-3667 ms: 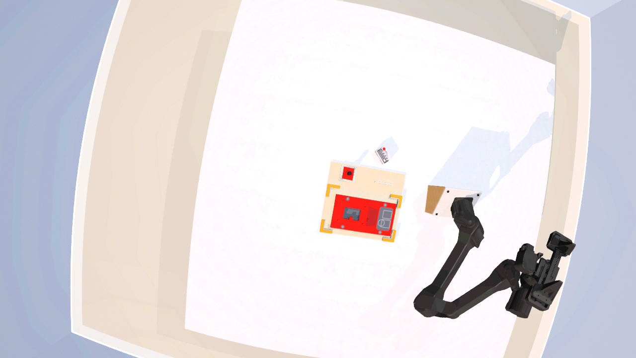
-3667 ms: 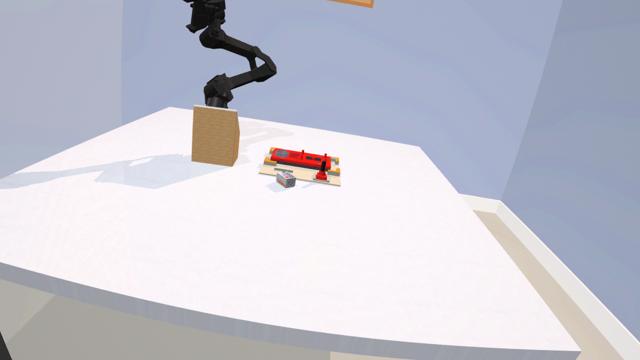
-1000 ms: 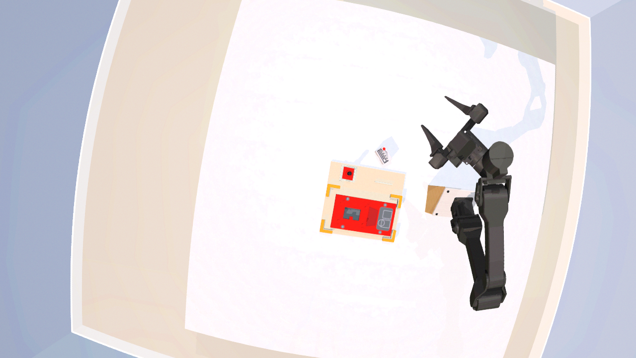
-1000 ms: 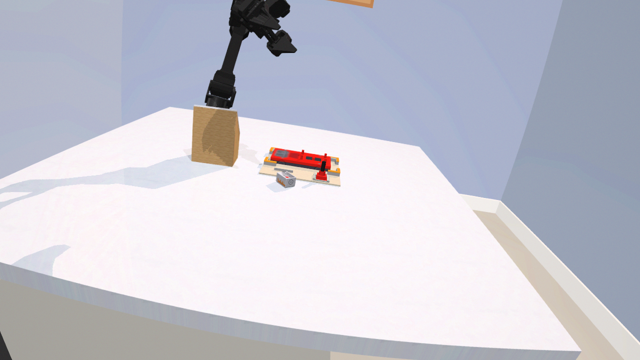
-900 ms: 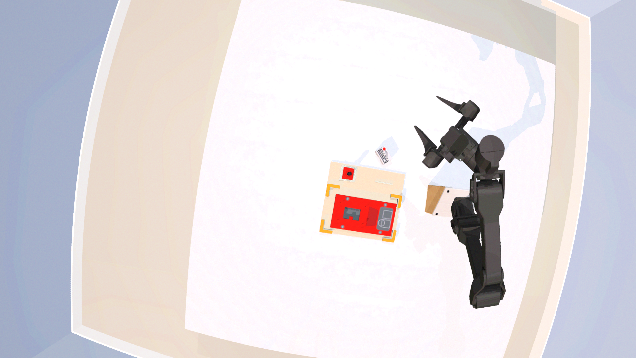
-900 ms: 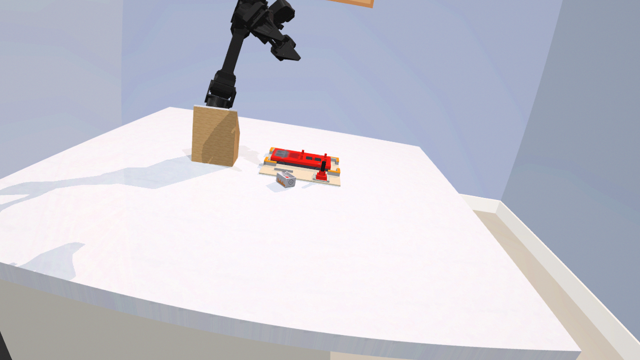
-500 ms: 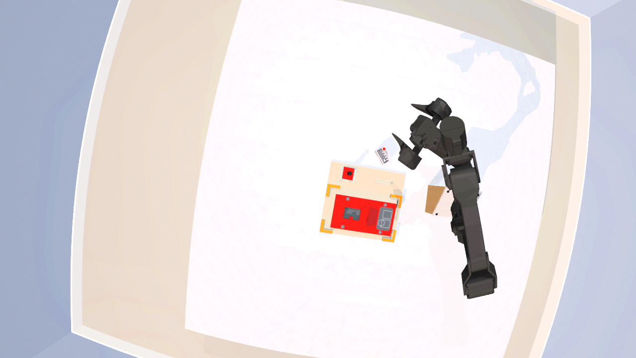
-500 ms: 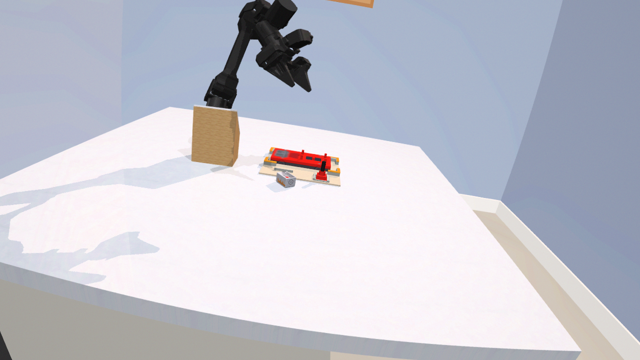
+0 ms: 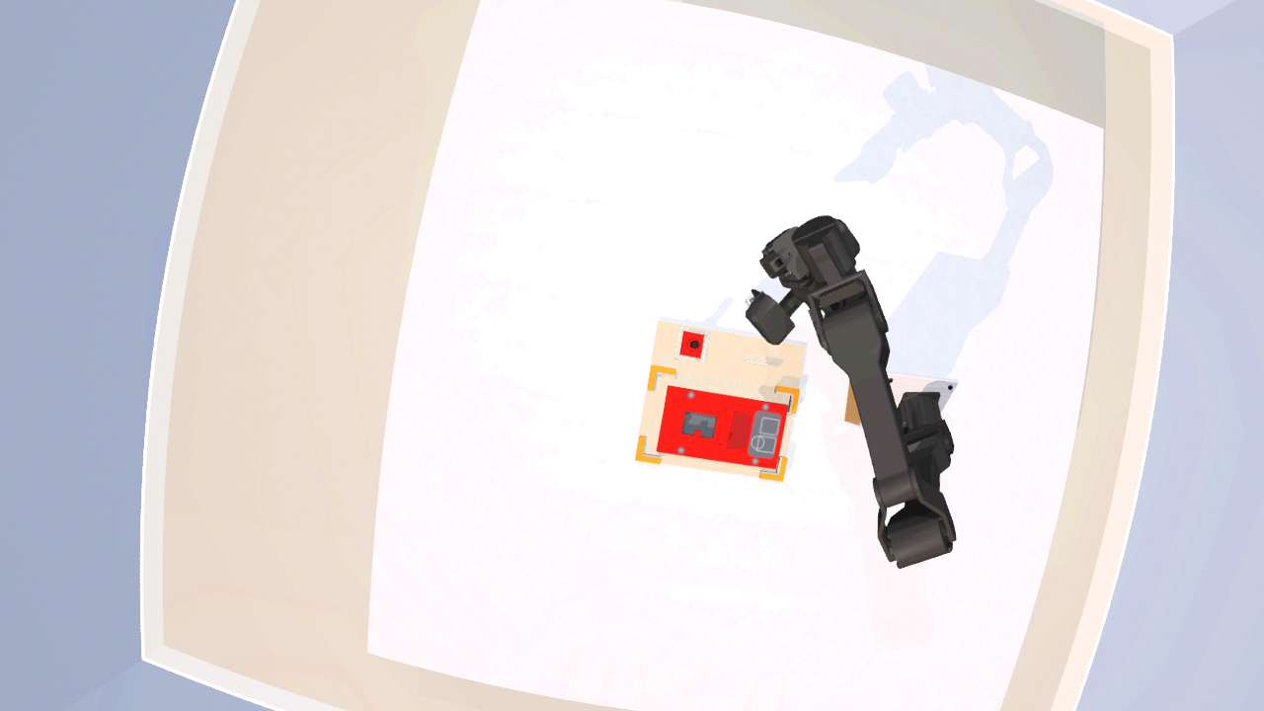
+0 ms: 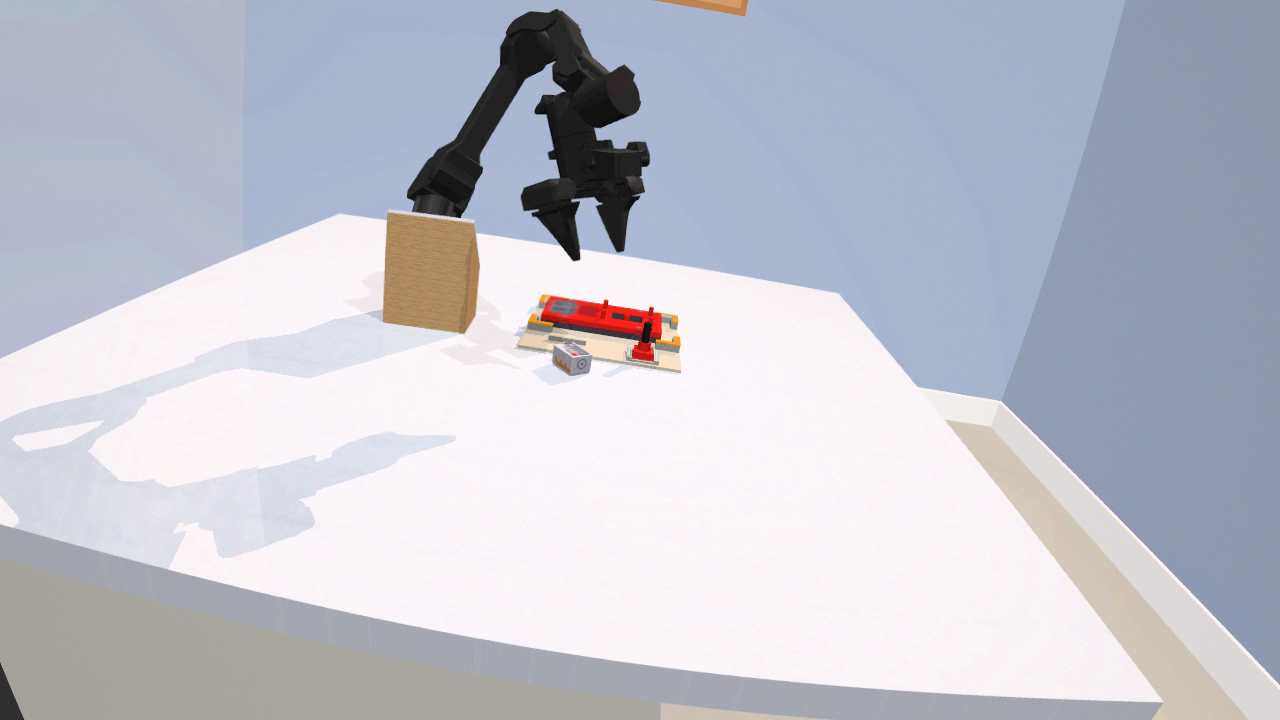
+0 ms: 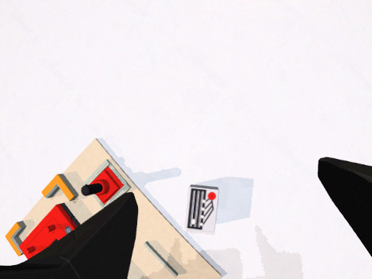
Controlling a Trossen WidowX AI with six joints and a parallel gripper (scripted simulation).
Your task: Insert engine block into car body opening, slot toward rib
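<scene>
Right now the grey engine block is 17 cm below my gripper tip, 5 cm to the left of it and 1 cm behind it. Also, from my gripper tip: tan board: 21 cm to the left, 17 cm below, 6 cm ahead.
</scene>
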